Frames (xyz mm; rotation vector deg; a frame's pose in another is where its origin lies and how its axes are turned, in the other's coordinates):
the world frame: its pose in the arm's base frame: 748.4 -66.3 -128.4 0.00 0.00 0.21
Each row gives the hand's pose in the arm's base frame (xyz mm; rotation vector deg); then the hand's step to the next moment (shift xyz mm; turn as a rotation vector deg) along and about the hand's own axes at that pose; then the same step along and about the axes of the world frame.
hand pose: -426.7 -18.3 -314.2 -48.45 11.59 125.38
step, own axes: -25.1 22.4 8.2 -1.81 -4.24 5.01
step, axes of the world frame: -8.0 -27.5 19.5 1.36 3.80 5.49
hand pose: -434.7 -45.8 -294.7 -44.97 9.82 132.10
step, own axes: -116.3 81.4 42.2 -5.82 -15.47 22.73
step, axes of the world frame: -6.1 -114.0 94.4 2.33 15.75 23.16
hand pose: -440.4 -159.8 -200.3 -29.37 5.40 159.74
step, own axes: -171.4 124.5 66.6 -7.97 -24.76 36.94
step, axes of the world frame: 91.3 -159.6 124.6 2.34 25.66 37.11
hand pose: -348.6 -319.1 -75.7 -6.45 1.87 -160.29
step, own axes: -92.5 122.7 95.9 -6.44 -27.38 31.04
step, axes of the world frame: 135.4 -85.9 84.3 -0.45 27.67 31.45
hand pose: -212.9 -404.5 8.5 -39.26 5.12 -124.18
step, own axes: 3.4 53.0 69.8 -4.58 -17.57 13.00
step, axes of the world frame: 70.8 -25.2 45.3 -3.54 16.94 14.11
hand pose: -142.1 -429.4 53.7 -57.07 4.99 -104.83
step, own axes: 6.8 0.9 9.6 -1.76 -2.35 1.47
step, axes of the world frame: 6.0 -2.4 9.9 -0.48 3.08 1.03
